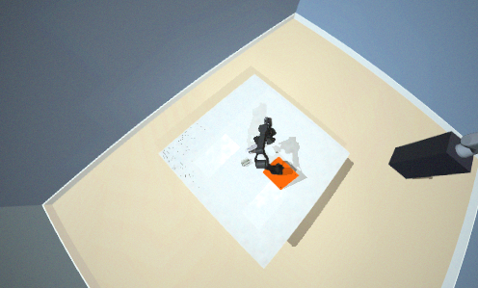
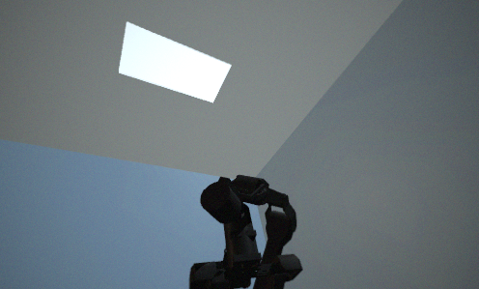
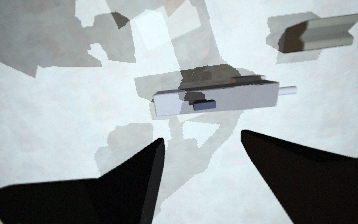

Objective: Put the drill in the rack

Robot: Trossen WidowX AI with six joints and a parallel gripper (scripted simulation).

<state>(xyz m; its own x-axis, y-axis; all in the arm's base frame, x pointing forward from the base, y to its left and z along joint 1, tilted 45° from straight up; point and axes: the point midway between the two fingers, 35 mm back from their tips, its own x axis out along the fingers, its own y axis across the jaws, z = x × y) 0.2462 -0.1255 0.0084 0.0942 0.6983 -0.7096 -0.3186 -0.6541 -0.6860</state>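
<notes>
Right now my gripper tip is 110 mm above the drill, 90 mm to the right of it and 30 mm short of it. Also, from my gripper tip: grey ribbed block (220 mm to the left, 140 mm below, 10 mm behind).
</notes>
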